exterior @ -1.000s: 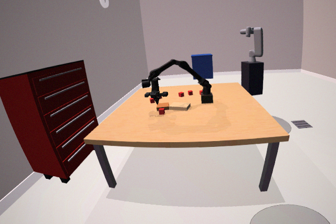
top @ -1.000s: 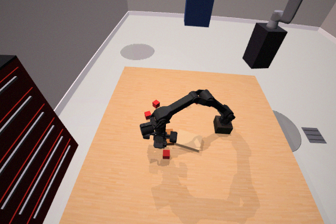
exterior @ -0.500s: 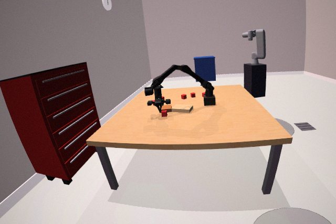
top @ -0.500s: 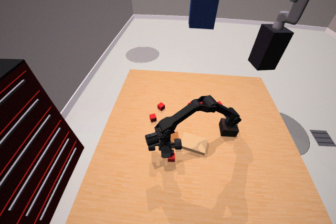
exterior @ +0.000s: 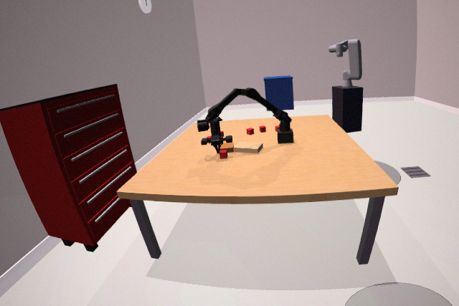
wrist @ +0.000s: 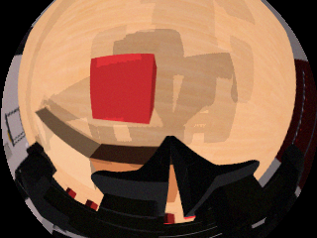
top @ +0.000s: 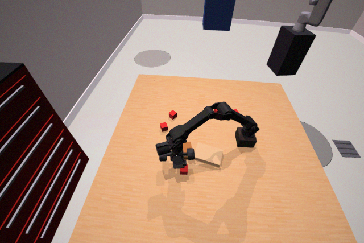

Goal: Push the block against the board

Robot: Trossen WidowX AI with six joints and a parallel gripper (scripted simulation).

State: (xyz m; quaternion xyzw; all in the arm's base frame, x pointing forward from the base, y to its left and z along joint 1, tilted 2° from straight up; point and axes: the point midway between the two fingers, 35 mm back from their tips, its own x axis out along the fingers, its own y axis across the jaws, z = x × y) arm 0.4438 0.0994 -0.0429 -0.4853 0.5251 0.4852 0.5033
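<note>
Right now the pale board is 190 mm behind my gripper tip, 20 mm to the right of it and 10 mm above it. From my gripper tip the other things lie so: brown square block (40 mm behind, 60 mm to the right, 10 mm above).
</note>
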